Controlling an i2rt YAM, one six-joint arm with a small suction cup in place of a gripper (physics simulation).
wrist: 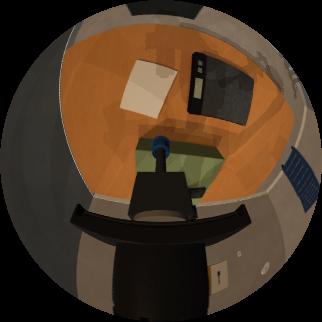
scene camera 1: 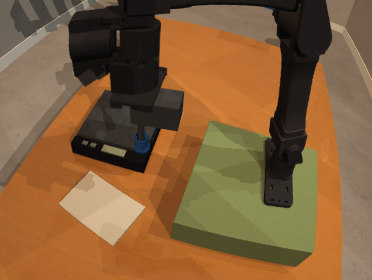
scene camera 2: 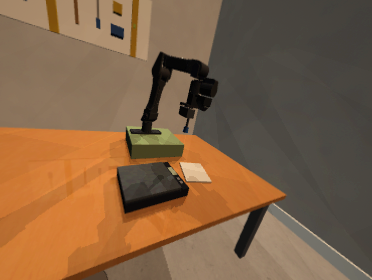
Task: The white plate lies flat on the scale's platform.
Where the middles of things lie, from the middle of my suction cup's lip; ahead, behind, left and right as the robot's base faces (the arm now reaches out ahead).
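The black scale (scene camera 1: pixel 107 135) is 210 mm to the right of my suction cup, 120 mm ahead of it and 180 mm below it. And there's the white plate (scene camera 1: pixel 102 208), which I see 40 mm to the left of my suction cup, 200 mm below it and 90 mm ahead of it.
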